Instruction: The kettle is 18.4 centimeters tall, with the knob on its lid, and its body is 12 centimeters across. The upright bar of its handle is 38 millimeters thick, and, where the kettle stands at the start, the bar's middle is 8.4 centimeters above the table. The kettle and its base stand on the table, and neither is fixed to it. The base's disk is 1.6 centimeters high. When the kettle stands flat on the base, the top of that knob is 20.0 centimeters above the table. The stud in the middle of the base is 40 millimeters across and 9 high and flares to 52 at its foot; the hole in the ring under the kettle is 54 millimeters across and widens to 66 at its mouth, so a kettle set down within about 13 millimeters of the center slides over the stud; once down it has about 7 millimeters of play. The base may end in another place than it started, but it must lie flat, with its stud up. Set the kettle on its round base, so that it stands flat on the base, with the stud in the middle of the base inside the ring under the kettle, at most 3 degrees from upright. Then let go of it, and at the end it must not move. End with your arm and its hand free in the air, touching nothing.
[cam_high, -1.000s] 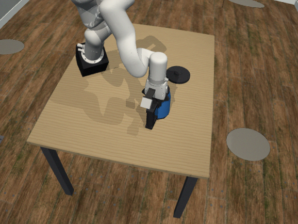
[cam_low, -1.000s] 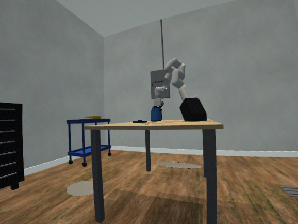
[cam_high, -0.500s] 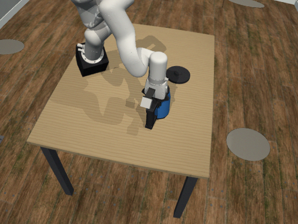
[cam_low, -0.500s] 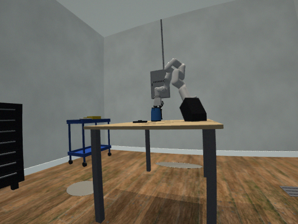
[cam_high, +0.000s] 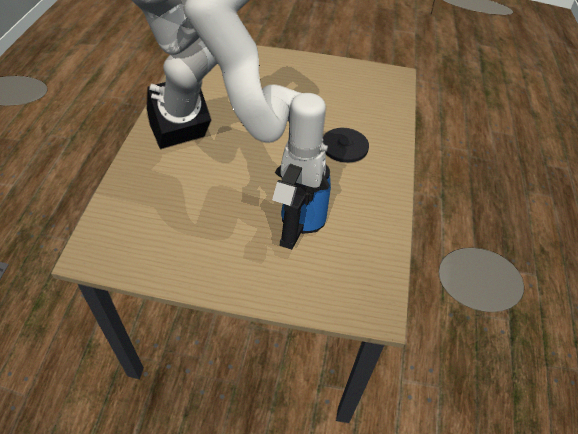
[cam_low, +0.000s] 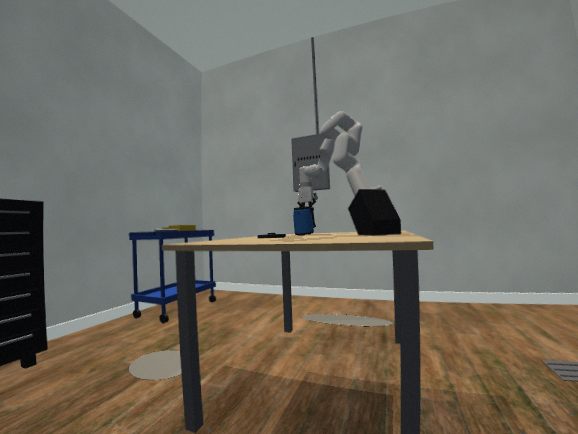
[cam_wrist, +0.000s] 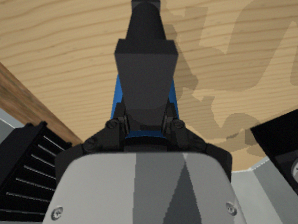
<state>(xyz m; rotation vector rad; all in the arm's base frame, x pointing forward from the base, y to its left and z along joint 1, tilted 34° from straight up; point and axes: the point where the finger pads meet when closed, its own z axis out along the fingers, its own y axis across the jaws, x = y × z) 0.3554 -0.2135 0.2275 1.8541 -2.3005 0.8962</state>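
Now: hand 10 mm short of the blue kettle, 30 mm to the right of it and 50 mm above it. Round my hand: round black base 130 mm ahead, 360 mm to the left, 150 mm below.
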